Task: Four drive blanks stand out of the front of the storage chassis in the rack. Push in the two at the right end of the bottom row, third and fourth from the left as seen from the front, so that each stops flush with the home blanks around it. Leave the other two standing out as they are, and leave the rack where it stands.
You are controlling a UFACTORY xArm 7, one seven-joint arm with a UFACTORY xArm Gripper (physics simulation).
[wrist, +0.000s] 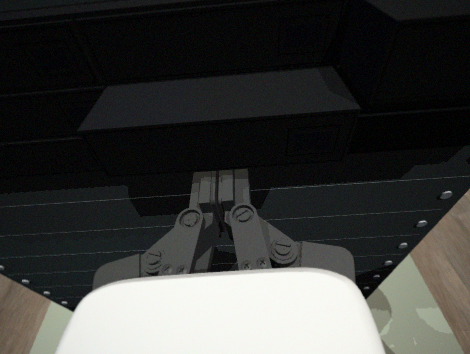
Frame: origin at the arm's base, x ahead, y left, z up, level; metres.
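Where they show: gripper, between the fingertips: (223, 164).
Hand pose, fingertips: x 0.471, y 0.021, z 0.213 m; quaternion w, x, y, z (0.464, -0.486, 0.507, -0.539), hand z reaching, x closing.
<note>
Each offset is from my fingertips to the top centre of the thing. "pt": to the spot under its first point.
A dark drive blank {0.031 m ahead, 0.006 m right, 0.050 m up} (215, 145) stands out of the chassis front in the middle of the wrist view, with its lighter top face showing and a small square outline at the right of its front face. Another dark blank {pt 0.035 m back, 0.071 m right, 0.065 m up} (425, 65) stands out higher up at the upper right. To the right of the middle blank, its row {pt 0.003 m back, 0.109 m right, 0.009 m up} (410, 131) looks set back. My gripper (223, 164) is shut and empty. Its fingertips are at the lower edge of the middle blank's front face; whether they touch it is too dark to tell.
Dark rack panels (320, 200) with thin light seams run below the chassis, with round screws {0.006 m ahead, 0.182 m right, 0.114 m down} (422, 223) along the right edge and more at the lower left. A wooden surface (447, 250) and a pale green patch {pt 0.026 m ahead, 0.320 m right, 0.450 m down} (405, 295) show beyond the rack.
</note>
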